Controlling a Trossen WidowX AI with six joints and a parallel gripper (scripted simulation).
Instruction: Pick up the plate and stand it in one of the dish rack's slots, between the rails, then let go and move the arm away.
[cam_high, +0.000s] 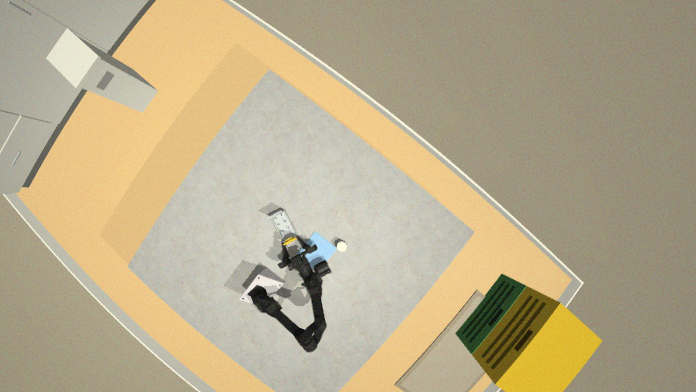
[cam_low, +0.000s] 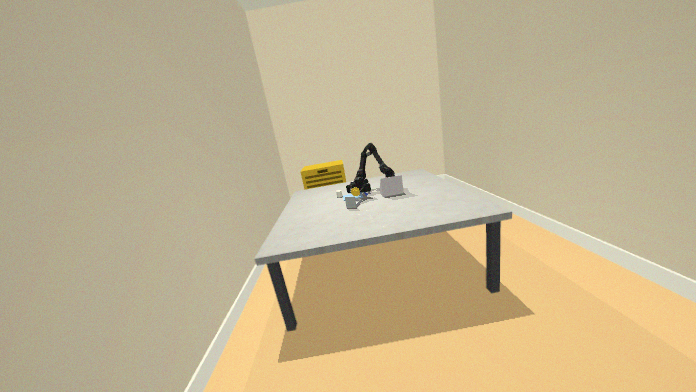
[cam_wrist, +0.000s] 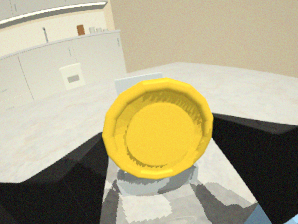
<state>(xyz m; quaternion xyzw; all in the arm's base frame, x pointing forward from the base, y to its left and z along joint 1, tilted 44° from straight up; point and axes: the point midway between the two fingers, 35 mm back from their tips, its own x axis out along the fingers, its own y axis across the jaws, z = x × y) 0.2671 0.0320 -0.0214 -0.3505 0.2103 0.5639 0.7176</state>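
My gripper tip is now 60 mm to the right of the dish rack, 40 mm above it and 10 mm short of it. The rest, counted from my gripper tip: white cup 190 mm to the right, 150 mm ahead, 40 mm below; light blue mat 130 mm to the right, 70 mm below, 40 mm ahead; yellow plate 10 mm to the right.
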